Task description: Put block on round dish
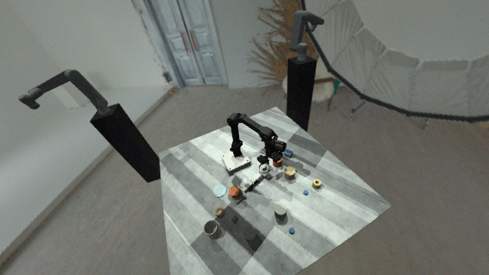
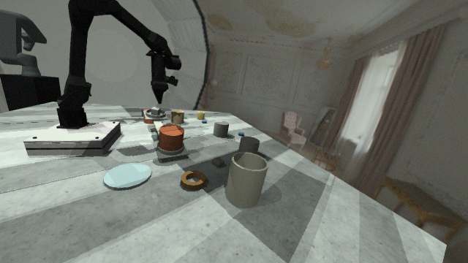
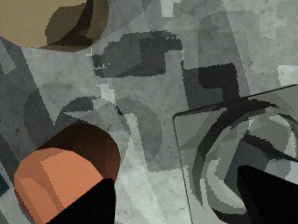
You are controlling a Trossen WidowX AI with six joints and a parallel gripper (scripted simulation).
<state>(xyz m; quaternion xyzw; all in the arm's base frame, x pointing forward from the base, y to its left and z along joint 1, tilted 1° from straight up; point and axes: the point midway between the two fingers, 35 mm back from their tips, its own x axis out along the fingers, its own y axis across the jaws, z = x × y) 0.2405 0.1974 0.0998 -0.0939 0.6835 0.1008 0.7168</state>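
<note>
The pale blue round dish is 10 mm ahead of my gripper tip, 400 mm to the right of it and 110 mm below it. Round my gripper tip: small balance (50 mm ahead, 170 mm to the right, 80 mm below); then blue block (100 mm behind, 180 mm to the left, 100 mm below); then tan cylinder (60 mm ahead, 110 mm to the left, 80 mm below).
</note>
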